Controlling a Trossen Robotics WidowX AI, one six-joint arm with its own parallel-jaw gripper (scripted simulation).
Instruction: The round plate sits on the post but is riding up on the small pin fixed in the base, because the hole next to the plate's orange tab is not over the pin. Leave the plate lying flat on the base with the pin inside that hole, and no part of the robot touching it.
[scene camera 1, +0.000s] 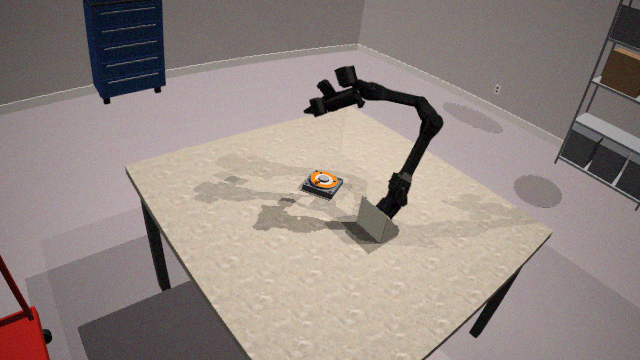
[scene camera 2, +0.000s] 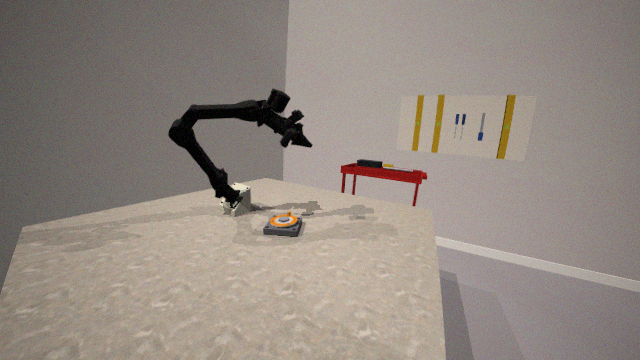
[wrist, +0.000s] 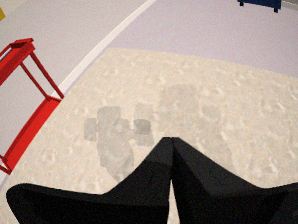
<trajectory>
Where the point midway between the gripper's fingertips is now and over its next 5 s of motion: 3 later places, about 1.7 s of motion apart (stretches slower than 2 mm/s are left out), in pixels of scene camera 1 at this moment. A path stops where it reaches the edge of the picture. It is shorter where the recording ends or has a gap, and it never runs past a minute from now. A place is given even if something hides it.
The gripper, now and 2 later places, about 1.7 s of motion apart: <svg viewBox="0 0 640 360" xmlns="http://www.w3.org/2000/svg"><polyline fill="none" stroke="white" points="304,111 315,182 311,173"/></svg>
</trajectory>
